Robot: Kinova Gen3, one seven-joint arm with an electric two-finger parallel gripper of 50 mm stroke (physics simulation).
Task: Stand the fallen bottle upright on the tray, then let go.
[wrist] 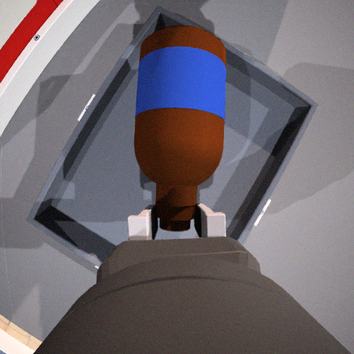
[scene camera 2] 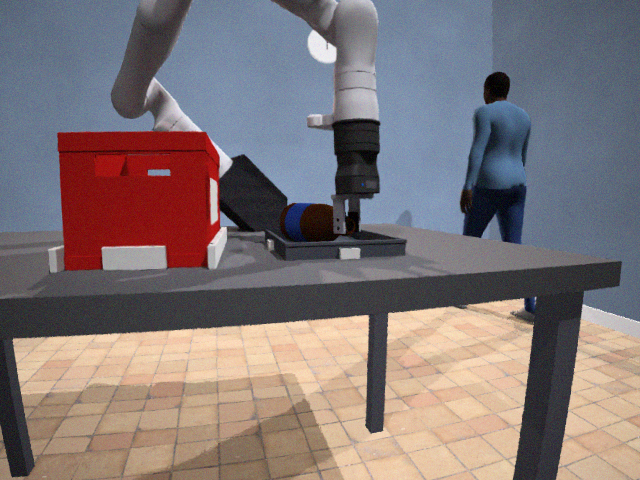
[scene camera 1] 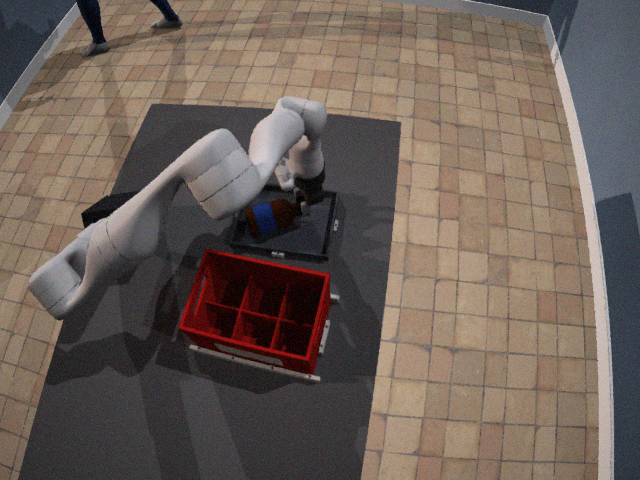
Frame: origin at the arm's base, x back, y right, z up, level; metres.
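Seen in the pictures: gripper, fingertip midpoint: [scene camera 2: 347,232] [scene camera 1: 303,208]; arm's base, origin of the base link: [scene camera 2: 220,173].
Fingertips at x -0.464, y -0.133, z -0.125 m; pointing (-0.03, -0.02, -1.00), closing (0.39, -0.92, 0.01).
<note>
Offsets run from my fingertips to a thing's top centre.
A brown bottle {dz +0.049, dx +0.066, dy +0.023 m} [scene camera 1: 282,212] [scene camera 2: 318,222] [wrist: 179,145] with a blue band lies on its side in the dark tray {dz -0.004, dx +0.048, dy +0.018 m} [scene camera 1: 327,227] [scene camera 2: 310,252] [wrist: 295,125]. Its base is toward one corner of the tray in the wrist view. My gripper [scene camera 1: 302,206] [scene camera 2: 347,221] [wrist: 175,215] points down over the tray and is shut on the bottle's neck, with one finger on each side of it. The mouth of the bottle shows just past the fingers. Part of the neck is hidden by the near finger in scene camera 2.
A red crate {dz +0.145, dx +0.090, dy +0.302 m} [scene camera 1: 248,343] [scene camera 2: 134,206] with compartments stands beside the tray, with white strips [scene camera 1: 253,363] [scene camera 2: 134,256] around its foot. A black slanted block [scene camera 1: 105,209] [scene camera 2: 253,193] stands near the arm's base. A person [scene camera 1: 93,25] [scene camera 2: 498,149] stands beyond the table.
</note>
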